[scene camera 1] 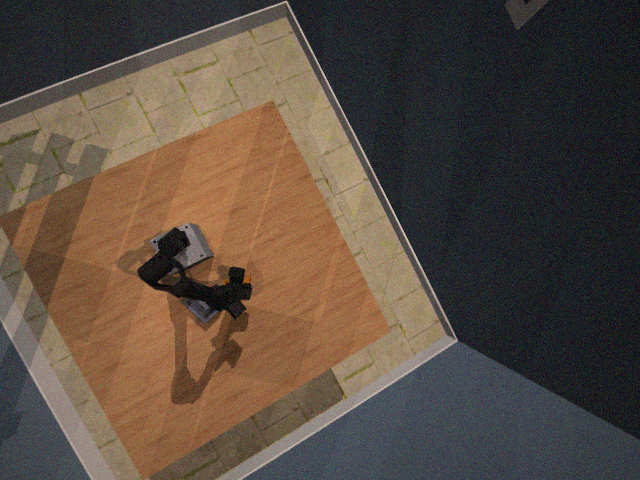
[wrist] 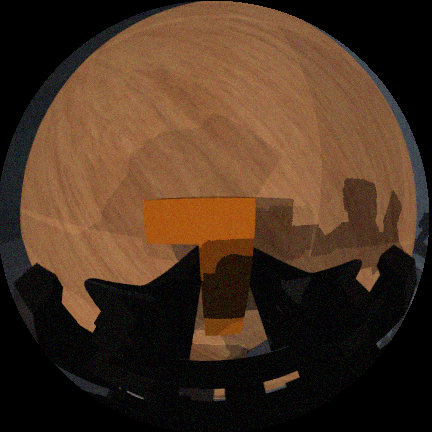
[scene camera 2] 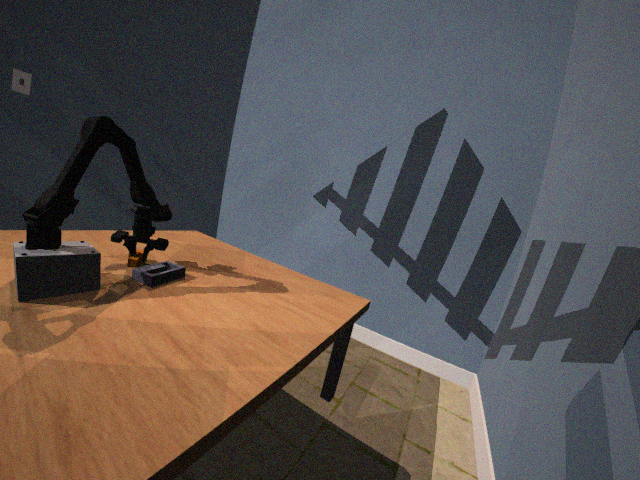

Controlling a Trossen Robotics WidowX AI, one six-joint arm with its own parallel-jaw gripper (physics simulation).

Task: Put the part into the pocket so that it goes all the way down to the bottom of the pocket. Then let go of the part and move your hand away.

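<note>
The orange part has a wide bar and a stem at right angles to it. My gripper points down and is shut on the stem, one finger on each side, with the bar beyond the fingertips in the wrist view. The part is close to the table top; whether it touches the wood I cannot tell. The grey block with the pocket stands beside the part, apart from it. Its long opening shows in scene camera 2; the arm hides some of the block in scene camera 1.
The arm's grey base box stands on the wooden table, on the other side of the part from the block in scene camera 2. Shadows of the arm fall on the table near the block and the base.
</note>
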